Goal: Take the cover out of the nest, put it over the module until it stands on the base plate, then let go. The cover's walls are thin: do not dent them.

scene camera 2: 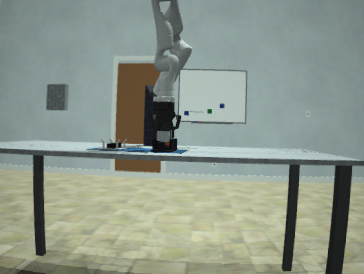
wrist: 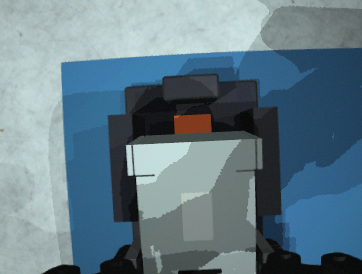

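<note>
The cover (scene camera 2: 163,136) (wrist: 197,170) is a light grey, thin-walled box. My gripper (scene camera 2: 164,131) (wrist: 197,251) points down and is shut on the cover. The nest (scene camera 2: 158,146) (wrist: 119,170) is a black holder with raised walls. The cover is above the nest, its lower edge near the top of the nest's walls in the scene view; an orange block (scene camera 2: 168,144) (wrist: 193,124) shows inside the nest. The module (scene camera 2: 114,145) appears as a small dark block among light upright posts, left of the nest in the scene view. The base plate under it is too small to make out clearly.
A blue mat (scene camera 2: 181,151) (wrist: 90,175) lies under the nest on the pale grey table (scene camera 2: 240,153) (wrist: 30,150). The light posts (scene camera 2: 125,143) stand up around the module. A door, a dark panel and a whiteboard are behind the table.
</note>
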